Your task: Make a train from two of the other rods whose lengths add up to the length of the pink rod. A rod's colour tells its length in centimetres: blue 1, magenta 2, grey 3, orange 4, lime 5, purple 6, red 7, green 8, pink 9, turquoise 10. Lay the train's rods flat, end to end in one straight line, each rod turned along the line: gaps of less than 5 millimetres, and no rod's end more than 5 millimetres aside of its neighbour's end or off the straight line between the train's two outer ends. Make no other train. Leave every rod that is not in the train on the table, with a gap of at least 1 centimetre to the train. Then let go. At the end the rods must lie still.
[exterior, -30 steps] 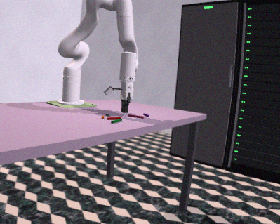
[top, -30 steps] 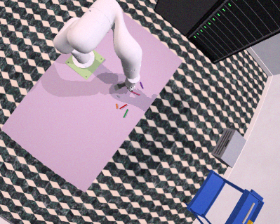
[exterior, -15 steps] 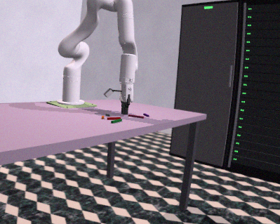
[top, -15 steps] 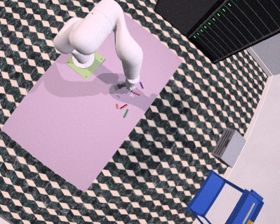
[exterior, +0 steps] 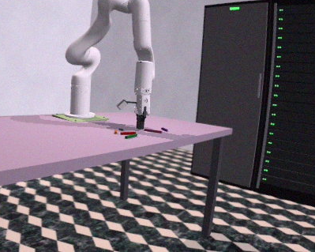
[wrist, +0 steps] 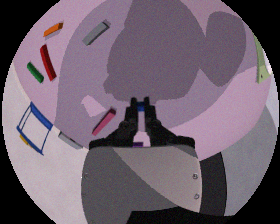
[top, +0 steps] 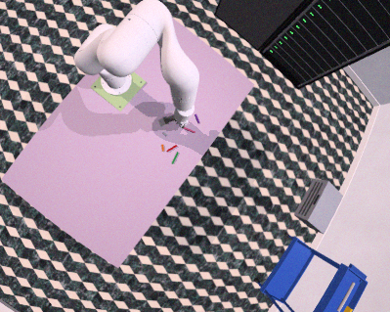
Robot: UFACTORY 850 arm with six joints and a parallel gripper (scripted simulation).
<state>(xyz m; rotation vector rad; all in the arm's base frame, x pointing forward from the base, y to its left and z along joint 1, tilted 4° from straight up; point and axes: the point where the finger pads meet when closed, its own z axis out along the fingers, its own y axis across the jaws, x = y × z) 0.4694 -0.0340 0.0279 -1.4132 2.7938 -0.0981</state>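
My hand is 20 mm above the small blue rod. The rest, counted from my hand: purple rod 100 mm ahead, 80 mm to the left, 20 mm below; then grey rod 110 mm to the right, 30 mm behind, 20 mm below; then pink rod 80 mm ahead, 20 mm below, 10 mm to the right.
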